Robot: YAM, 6 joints.
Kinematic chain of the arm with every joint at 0, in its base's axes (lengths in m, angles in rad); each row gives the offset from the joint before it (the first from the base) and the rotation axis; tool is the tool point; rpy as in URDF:
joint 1: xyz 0 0 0.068 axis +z
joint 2: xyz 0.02 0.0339 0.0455 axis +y
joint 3: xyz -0.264 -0.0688 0 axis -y
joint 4: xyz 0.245 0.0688 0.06 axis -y
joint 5: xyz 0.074 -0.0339 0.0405 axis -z
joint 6: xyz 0.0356 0 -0.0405 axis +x
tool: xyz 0 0 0 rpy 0 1.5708 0
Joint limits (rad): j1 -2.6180..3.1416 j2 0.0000..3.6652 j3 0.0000..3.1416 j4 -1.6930..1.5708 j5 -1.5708..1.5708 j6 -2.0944..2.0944
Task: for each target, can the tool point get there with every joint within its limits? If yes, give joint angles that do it. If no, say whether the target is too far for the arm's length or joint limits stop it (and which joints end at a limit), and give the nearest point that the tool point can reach.
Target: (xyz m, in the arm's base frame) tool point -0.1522 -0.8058 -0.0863
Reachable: no: too far | nearest point -0.1164 -0.6163 -0.0381 | short by 0.199 m
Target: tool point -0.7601 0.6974 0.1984
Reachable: no: too far | nearest point -0.4743 0.4351 0.1658 | short by 0.389 m
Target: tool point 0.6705 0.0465 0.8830
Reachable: no: too far | nearest point 0.4236 0.0294 0.5910 | short by 0.383 m
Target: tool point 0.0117 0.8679 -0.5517
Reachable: no: too far | nearest point 0.0070 0.5228 -0.2546 | short by 0.455 m
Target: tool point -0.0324 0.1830 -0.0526
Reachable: yes | joints 1.5826 2.5306 0.3392 1.0757 -1.0131 -0.4012
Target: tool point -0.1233 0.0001 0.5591
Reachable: yes | joints 0.1325 0.4987 1.3143 1.0892 -0.4785 -1.4749
